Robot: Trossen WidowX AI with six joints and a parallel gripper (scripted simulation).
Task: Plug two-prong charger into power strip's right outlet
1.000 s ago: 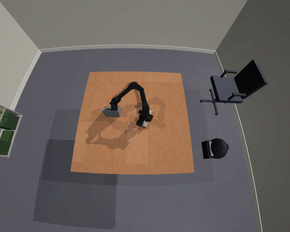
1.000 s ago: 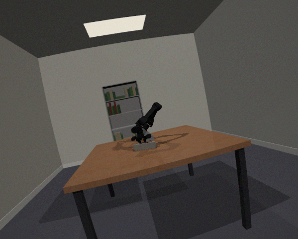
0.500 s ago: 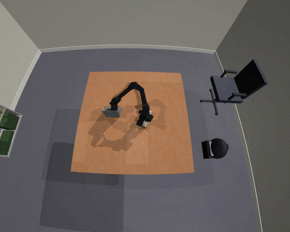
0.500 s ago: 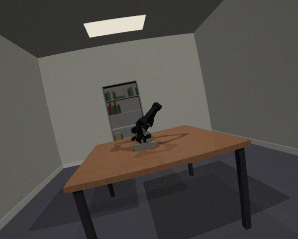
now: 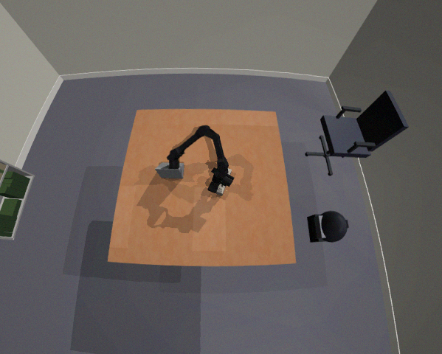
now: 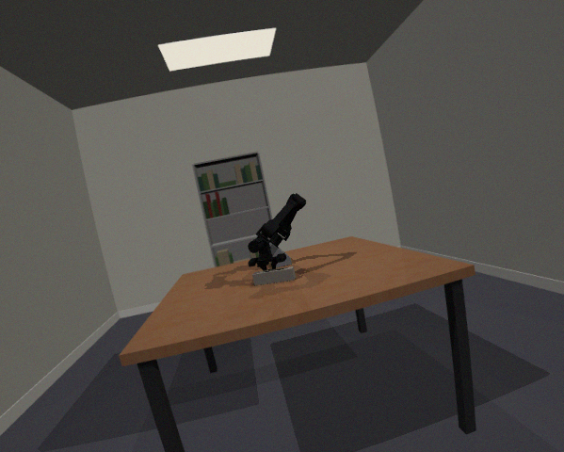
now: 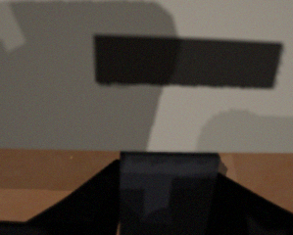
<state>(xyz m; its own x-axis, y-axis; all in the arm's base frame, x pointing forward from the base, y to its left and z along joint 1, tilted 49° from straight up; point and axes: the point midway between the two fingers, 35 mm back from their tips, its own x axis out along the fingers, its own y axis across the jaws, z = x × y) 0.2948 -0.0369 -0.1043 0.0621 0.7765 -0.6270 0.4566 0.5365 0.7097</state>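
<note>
Now: the two-prong charger 20 mm ahead of my gripper tip, 10 mm to the right of it and 10 mm above it.
</note>
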